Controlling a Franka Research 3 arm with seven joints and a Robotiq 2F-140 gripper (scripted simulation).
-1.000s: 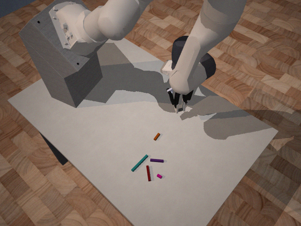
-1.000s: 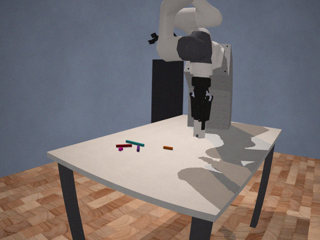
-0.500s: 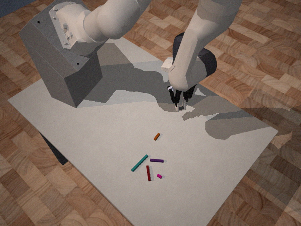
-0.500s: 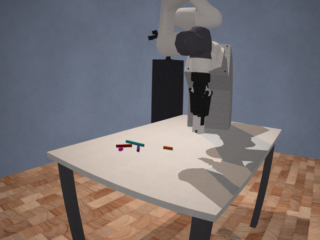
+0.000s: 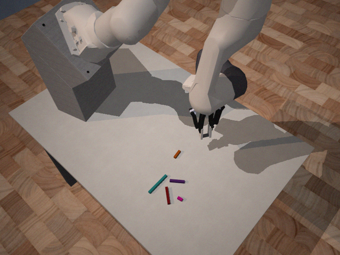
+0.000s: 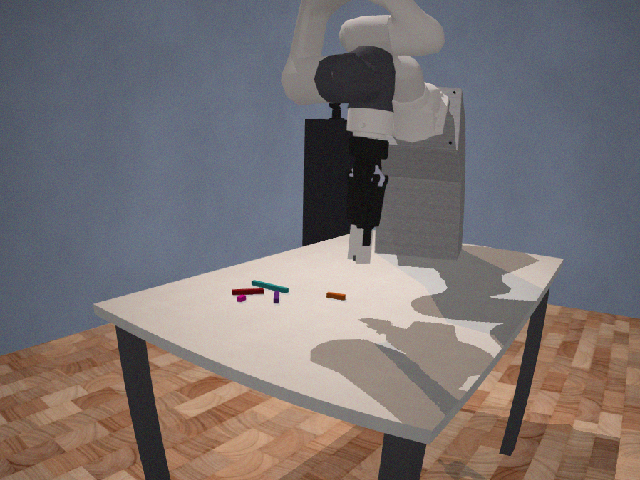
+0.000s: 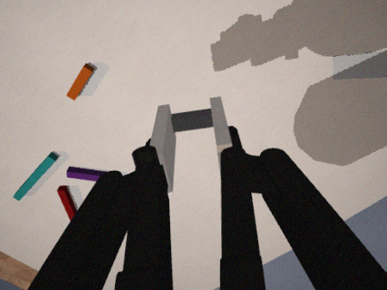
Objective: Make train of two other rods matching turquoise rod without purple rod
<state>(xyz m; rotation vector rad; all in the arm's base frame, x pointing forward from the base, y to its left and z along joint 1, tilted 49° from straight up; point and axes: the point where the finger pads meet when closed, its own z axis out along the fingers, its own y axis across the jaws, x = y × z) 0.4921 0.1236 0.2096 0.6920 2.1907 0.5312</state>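
The orange rod is 6 cm behind my hand, 10 cm to the right of it and 14 cm below it. The rest, counted from my hand: magenta rod (10 cm ahead, 22 cm to the right, 14 cm below); purple rod (4 cm ahead, 18 cm to the right, 14 cm below); grey rod (3 cm below).
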